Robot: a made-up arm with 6 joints. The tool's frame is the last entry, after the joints.
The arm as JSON. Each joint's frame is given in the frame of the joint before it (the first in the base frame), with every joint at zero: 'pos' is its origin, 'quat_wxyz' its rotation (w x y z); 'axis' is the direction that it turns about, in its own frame. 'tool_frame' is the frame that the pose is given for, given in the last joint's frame.
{
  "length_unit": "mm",
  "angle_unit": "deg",
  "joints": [
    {
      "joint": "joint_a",
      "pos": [
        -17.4,
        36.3,
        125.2
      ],
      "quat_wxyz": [
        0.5,
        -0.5,
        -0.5,
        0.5
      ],
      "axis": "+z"
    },
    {
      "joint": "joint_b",
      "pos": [
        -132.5,
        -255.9,
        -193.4
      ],
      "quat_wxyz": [
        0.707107,
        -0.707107,
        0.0,
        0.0
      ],
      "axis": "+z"
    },
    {
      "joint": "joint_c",
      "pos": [
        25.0,
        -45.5,
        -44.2
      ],
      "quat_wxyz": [
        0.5,
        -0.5,
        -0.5,
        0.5
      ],
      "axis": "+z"
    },
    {
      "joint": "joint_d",
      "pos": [
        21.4,
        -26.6,
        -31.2
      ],
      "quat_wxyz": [
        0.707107,
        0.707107,
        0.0,
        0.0
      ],
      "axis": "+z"
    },
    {
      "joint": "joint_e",
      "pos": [
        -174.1,
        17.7,
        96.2
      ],
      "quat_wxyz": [
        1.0,
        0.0,
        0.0,
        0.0
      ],
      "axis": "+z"
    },
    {
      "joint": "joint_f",
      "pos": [
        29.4,
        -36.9,
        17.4
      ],
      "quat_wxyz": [
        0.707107,
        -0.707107,
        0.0,
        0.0
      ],
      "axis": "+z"
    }
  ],
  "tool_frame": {
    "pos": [
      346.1,
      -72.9,
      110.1
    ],
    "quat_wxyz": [
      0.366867,
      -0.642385,
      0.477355,
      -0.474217
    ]
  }
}
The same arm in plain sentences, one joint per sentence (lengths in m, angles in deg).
The arm has six revolute joints in a row. What follows holds with every joint at zero, and every direction is one of the base frame's. Joint 1 sits 0.0174 m along -x and 0.0363 m along +y and 0.1252 m along +z from the base frame's origin and turns about -x. Joint 2 sits 0.1934 m along +x and 0.1325 m along -y and 0.2559 m along +z from joint 1 and turns about -z. Joint 3 sits 0.0455 m along -x and 0.025 m along +y and 0.0442 m along +z from joint 2 and turns about -y. Joint 4 sits 0.0214 m along +x and 0.0312 m along +y and 0.0266 m along -z from joint 3 and turns about -z. Joint 5 sits 0.1741 m along -x and 0.0177 m along -y and 0.0962 m along -z from joint 4 and turns about -z. Joint 6 sits 0.0294 m along +x and 0.0369 m along +y and 0.0174 m along -z from joint 5 and turns about -y. The tool frame, which is the frame that the pose is given for, sits 0.3461 m along +x and 0.1101 m along -y and 0.0729 m along -z from joint 6; its axes are the base frame's turned by roll -86.13, pitch 74 and yaw -69.96 deg (as in URDF: about the fixed x, then y, then z).
